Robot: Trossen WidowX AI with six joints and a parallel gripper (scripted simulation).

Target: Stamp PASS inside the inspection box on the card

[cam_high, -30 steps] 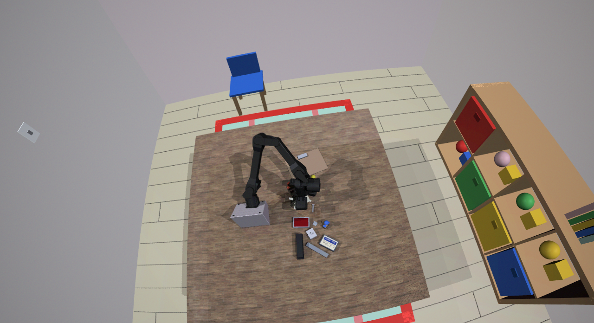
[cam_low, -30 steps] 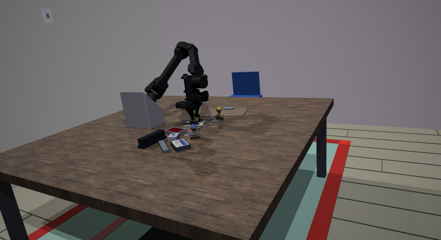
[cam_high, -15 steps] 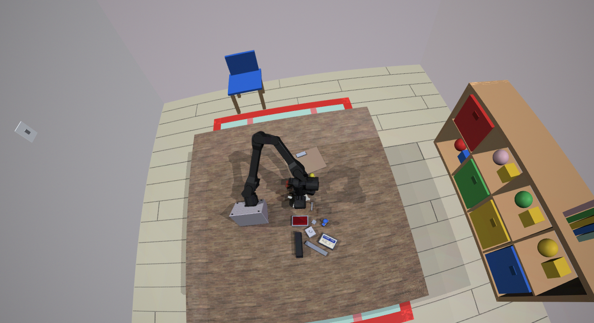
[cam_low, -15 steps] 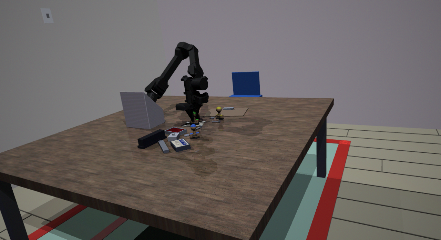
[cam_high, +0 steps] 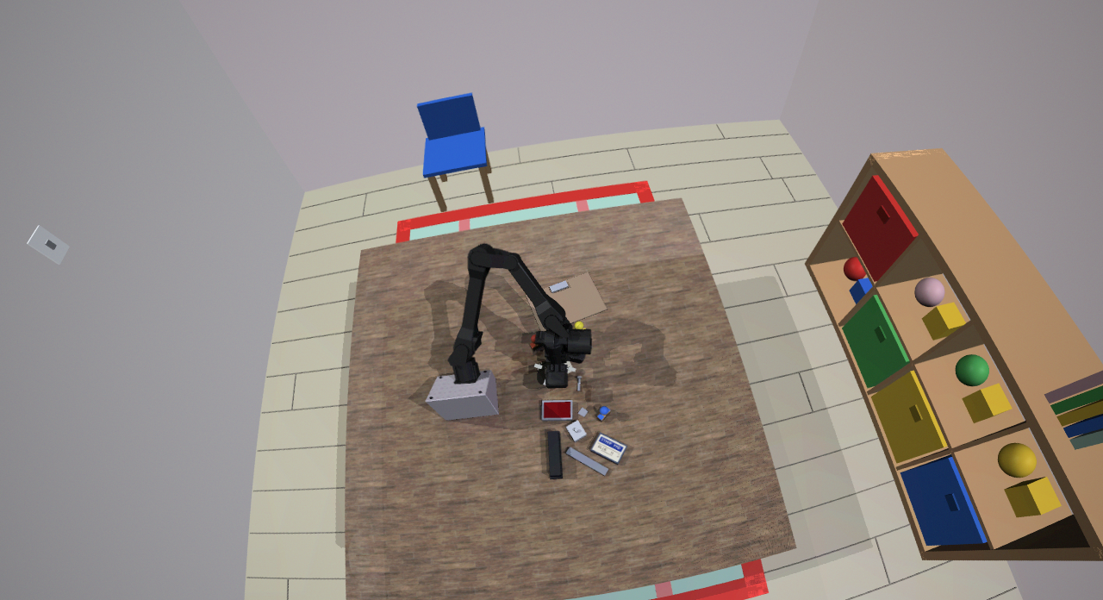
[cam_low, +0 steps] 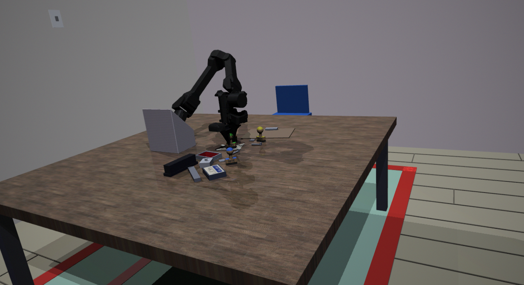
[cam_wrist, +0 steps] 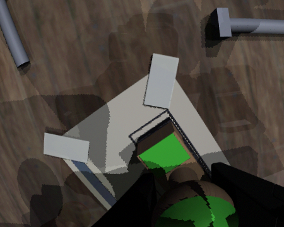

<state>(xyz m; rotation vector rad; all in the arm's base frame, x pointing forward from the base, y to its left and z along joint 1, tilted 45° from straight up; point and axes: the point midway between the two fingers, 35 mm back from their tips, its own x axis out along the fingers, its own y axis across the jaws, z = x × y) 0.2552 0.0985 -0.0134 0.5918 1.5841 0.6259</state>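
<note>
Right now my gripper tip is right at the green-knobbed PASS stamp. The rest, counted from my gripper tip: red ink pad (1 cm behind, 13 cm to the right, 2 cm below); white inspection card (1 cm behind, 1 cm to the left, 3 cm below); red-knob stamp (7 cm behind, 9 cm to the left, 1 cm below).
</note>
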